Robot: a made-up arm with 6 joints. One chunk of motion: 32 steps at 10 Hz.
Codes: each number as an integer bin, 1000 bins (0 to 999) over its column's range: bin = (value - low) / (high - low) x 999, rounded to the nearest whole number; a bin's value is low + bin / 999 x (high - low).
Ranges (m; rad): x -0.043..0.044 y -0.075..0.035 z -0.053..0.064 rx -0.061..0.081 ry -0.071..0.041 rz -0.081..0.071
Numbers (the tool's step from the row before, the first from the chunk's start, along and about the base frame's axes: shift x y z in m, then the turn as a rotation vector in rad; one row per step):
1: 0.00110 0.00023 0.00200 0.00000 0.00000 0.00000
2: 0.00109 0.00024 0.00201 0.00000 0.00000 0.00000
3: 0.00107 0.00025 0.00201 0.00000 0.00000 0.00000
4: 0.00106 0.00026 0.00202 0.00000 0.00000 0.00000
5: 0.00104 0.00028 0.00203 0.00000 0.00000 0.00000
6: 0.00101 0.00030 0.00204 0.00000 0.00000 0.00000
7: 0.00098 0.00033 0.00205 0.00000 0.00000 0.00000
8: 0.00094 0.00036 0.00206 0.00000 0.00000 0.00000
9: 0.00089 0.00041 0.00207 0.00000 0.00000 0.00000
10: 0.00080 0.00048 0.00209 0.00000 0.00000 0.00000
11: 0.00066 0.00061 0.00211 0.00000 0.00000 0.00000
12: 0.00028 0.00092 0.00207 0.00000 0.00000 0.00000
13: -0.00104 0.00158 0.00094 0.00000 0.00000 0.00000
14: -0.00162 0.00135 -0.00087 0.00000 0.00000 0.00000
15: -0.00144 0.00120 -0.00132 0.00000 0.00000 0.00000
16: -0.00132 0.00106 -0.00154 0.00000 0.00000 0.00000
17: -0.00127 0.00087 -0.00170 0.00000 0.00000 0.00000
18: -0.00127 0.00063 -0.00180 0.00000 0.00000 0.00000
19: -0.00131 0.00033 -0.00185 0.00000 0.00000 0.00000
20: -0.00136 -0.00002 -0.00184 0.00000 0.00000 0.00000
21: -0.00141 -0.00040 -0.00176 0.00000 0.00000 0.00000
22: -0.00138 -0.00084 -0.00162 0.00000 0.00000 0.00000
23: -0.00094 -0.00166 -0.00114 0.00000 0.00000 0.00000
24: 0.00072 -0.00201 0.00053 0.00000 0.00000 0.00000
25: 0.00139 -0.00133 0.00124 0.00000 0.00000 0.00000
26: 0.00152 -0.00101 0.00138 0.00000 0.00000 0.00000
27: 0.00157 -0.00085 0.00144 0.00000 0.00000 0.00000
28: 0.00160 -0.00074 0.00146 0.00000 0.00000 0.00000
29: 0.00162 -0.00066 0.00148 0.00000 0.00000 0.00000
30: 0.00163 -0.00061 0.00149 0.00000 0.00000 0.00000
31: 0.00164 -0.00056 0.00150 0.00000 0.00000 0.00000
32: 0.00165 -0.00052 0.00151 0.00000 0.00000 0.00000
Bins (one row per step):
1: 506 683 470 429 633 532
2: 506 683 470 429 633 532
3: 506 683 470 429 633 532
4: 506 683 470 429 633 532
5: 506 684 470 429 633 532
6: 505 684 470 429 633 532
7: 505 684 470 429 633 532
8: 505 684 470 429 633 532
9: 504 685 470 429 633 532
10: 503 685 470 429 633 532
11: 501 687 471 429 633 532
12: 497 689 470 429 633 532
13: 482 695 461 429 633 532
14: 475 693 445 429 633 532
15: 477 692 441 429 633 532
16: 479 691 439 429 633 532
17: 479 689 438 429 633 532
18: 479 687 437 429 633 532
19: 479 684 437 429 633 532
20: 478 681 437 429 633 532
21: 478 678 438 429 633 532
22: 478 674 439 429 633 532
23: 483 666 443 429 633 532
24: 502 663 457 429 633 532
25: 510 669 463 429 633 532
26: 511 672 464 429 633 532
27: 512 673 465 429 633 532
28: 512 674 465 429 633 532
29: 512 675 465 429 633 532
30: 512 676 465 429 633 532
31: 513 676 465 429 633 532
32: 513 676 465 429 633 532

